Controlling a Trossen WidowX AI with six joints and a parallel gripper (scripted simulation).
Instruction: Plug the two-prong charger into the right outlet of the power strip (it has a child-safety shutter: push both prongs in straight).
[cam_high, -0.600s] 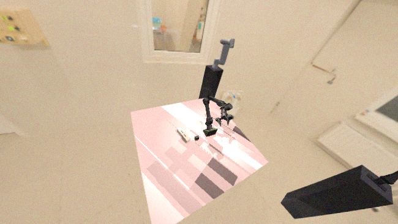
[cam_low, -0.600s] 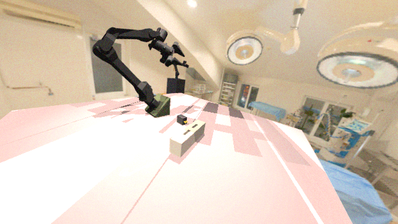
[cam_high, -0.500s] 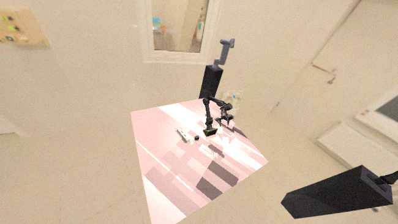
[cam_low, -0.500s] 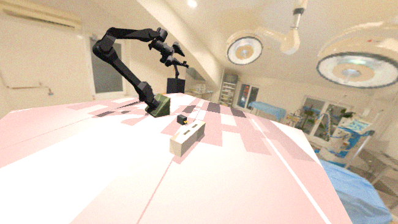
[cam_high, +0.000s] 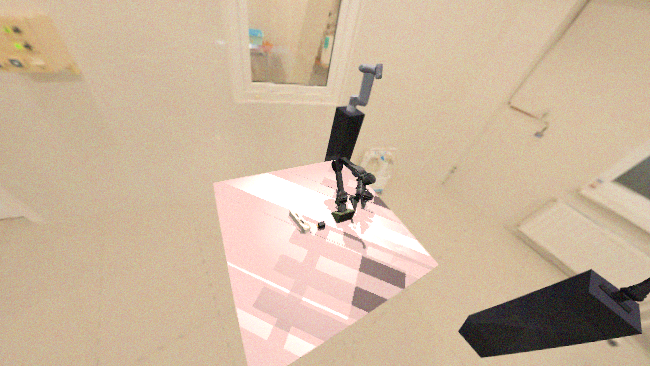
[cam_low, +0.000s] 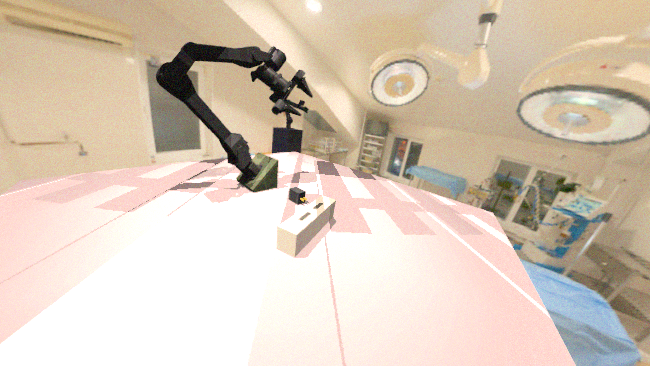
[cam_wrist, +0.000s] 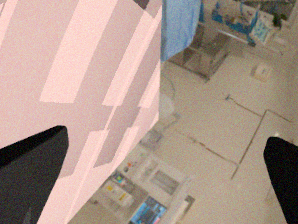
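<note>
Now: gripper tip 130 mm short of the black two-prong charger, 160 mm to the left of it and 290 mm above it.
</note>
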